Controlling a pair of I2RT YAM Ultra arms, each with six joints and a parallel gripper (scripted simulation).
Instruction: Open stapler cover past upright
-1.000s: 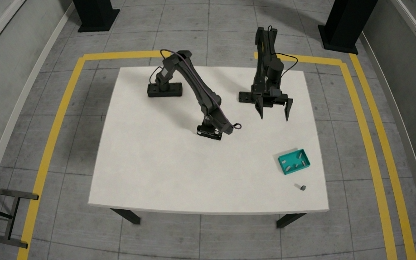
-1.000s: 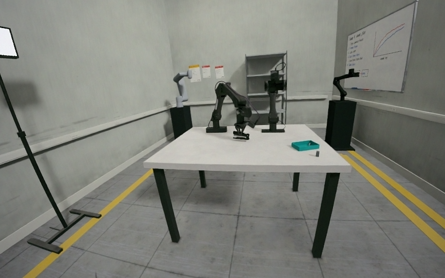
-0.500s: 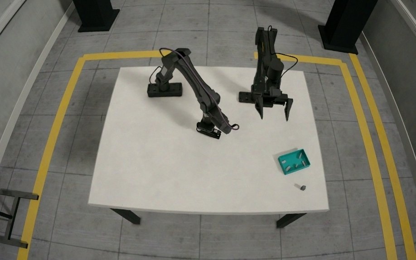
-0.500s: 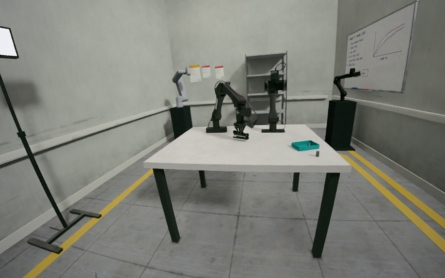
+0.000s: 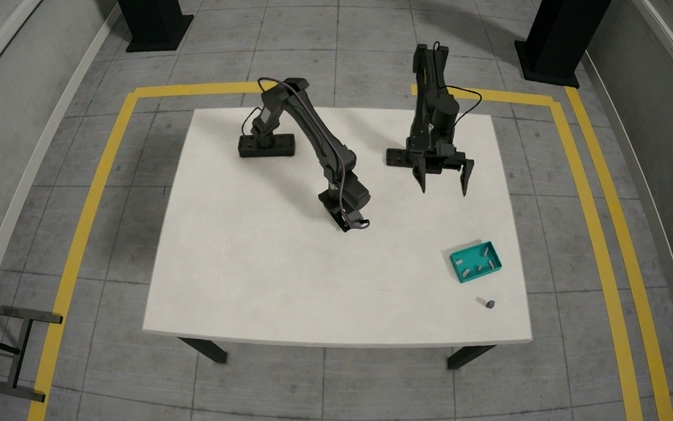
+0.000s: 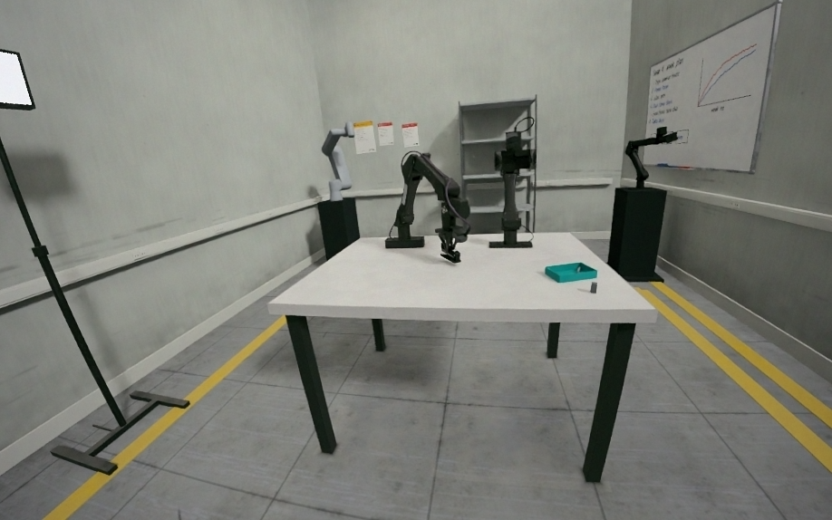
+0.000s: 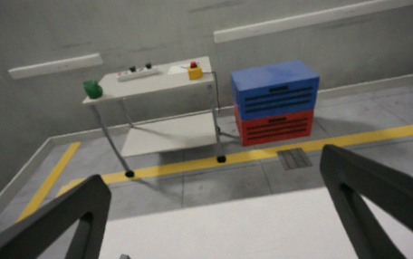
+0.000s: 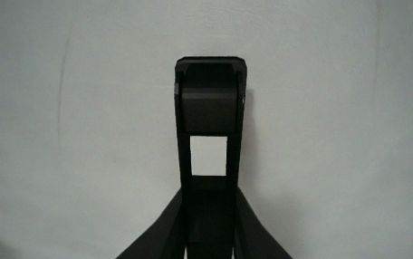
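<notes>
Now: right hand right at the stapler cover. Round my right hand: teal tray (45 cm to the left, 12 cm ahead, 4 cm below); then stapler (1 cm below); then grey block (49 cm to the left, 26 cm ahead, 4 cm below).
My left hand is 12 cm past the stapler cover, 26 cm to the left of it and 34 cm above it. From my left hand the other things lie so: teal tray 19 cm to the left, 39 cm below; then stapler 12 cm behind, 26 cm to the right, 35 cm below; then grey block 14 cm ahead, 23 cm to the left, 39 cm below.
</notes>
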